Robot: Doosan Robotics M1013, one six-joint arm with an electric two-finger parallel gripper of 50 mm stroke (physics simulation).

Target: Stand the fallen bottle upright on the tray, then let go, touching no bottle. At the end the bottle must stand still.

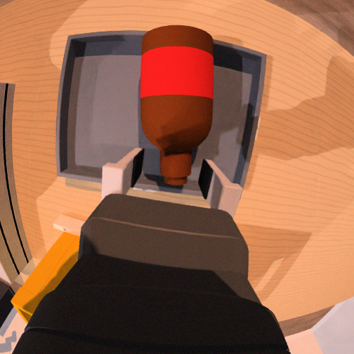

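A brown bottle (176,117) with a red label lies on its side in the dark grey tray (100,100). Its base is at the far side and covers part of the tray's far rim. Its neck points toward my gripper (172,157). The gripper is open, with one finger on each side of the neck and nothing held. A gap shows between the neck and each finger. The height of the fingers relative to the neck is hard to tell. The underside of the bottle is hidden.
The tray rests on a round-edged wooden table (305,200). An orange block (52,267) is at the lower left, partly hidden by the gripper body. A grooved strip (7,150) runs along the left edge. A pale grey object (340,327) shows at the lower right corner.
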